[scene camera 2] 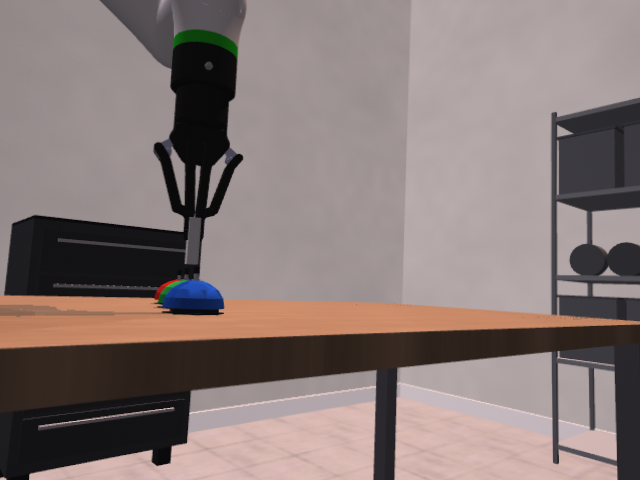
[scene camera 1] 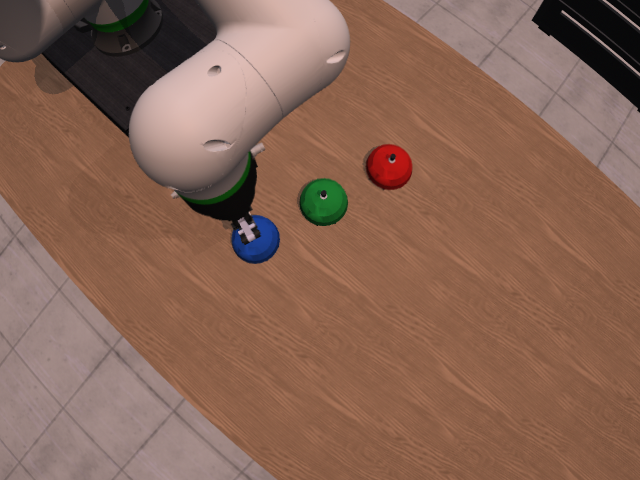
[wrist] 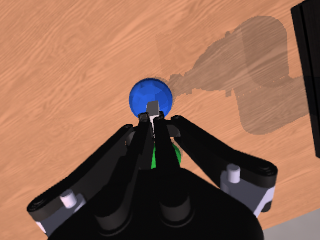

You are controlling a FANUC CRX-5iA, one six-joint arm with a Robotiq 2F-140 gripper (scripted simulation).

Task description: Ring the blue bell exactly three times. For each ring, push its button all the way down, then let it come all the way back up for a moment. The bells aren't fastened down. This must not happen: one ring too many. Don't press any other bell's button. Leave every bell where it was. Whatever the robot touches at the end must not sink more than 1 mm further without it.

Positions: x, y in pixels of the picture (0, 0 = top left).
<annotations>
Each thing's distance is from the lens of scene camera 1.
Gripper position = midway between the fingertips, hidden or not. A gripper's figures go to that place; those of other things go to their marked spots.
my gripper (scene camera 1: 248, 227): 83 cm
blue bell (scene camera 1: 263, 248): 85 cm
red bell (scene camera 1: 388, 172): 88 cm
green bell (scene camera 1: 320, 208): 85 cm
</annotations>
